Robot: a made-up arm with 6 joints.
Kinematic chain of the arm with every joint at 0, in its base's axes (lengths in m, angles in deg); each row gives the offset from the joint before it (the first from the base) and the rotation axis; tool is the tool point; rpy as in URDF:
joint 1: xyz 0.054 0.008 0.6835 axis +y
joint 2: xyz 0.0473 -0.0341 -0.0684 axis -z
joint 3: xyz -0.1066 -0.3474 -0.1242 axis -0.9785 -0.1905 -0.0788
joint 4: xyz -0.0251 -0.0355 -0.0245 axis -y
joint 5: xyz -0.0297 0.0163 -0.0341 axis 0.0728 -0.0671 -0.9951
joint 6: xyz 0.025 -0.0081 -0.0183 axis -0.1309 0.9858 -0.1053
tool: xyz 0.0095 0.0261 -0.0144 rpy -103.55 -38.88 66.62
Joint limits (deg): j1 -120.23..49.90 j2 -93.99..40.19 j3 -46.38..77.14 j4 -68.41..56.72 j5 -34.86..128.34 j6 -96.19..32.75
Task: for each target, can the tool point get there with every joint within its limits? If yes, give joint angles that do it. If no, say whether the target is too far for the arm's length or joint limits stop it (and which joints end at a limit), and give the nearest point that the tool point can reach.
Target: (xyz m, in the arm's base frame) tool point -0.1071 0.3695 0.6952
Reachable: no: joint limits stop it (at a limit: joint 2, joint 3, joint 5) | nearest point -0.3066 -0.1275 0.7097 | short by 0.536 m
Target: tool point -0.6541 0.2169 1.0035
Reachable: no: too far | nearest point -0.3618 -0.1655 0.7833 | short by 0.529 m
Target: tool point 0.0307 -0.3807 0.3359
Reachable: yes | joints 35.56 -38.05 -26.66 42.83 113.89 -3.94
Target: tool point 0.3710 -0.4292 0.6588
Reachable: yes | joints -57.74 -36.49 -14.03 -16.82 89.66 -17.05
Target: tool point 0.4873 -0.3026 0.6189
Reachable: yes | joints -23.15 -65.08 33.06 8.42 53.71 -78.32
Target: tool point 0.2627 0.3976 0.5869
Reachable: no: joint limits stop it (at a limit: joint 2, joint 3, joint 4) | nearest point 0.4420 -0.0878 0.5039 | short by 0.524 m
